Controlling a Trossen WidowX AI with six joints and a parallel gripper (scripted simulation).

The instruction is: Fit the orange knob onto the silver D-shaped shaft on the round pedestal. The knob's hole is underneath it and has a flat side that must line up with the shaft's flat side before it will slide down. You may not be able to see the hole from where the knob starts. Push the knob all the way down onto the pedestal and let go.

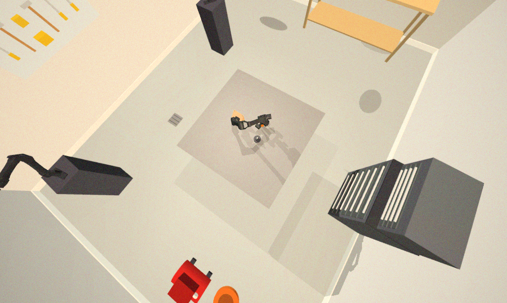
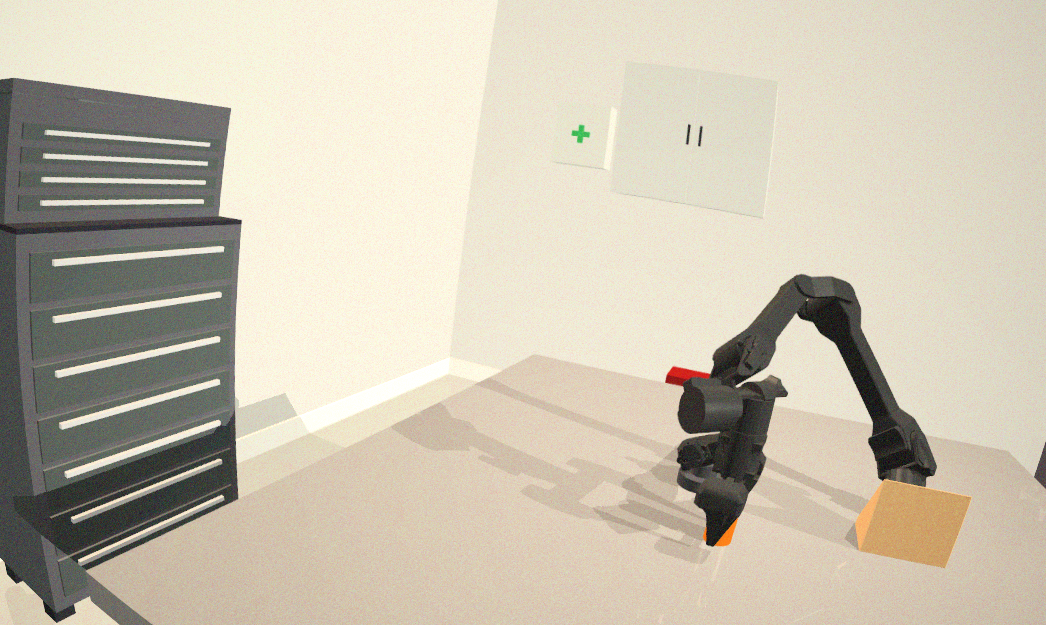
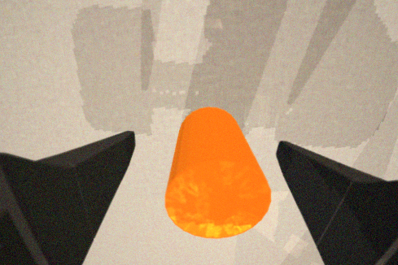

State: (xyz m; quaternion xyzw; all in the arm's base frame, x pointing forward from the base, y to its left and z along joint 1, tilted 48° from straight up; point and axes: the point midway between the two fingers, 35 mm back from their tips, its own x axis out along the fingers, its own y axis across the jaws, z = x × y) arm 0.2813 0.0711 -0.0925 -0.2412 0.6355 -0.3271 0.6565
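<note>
My gripper tip is 50 mm short of the dark round pedestal, 180 mm to the left of it and 20 mm below it. The rest, counted from my gripper tip: orange knob: 30 mm above.
</note>
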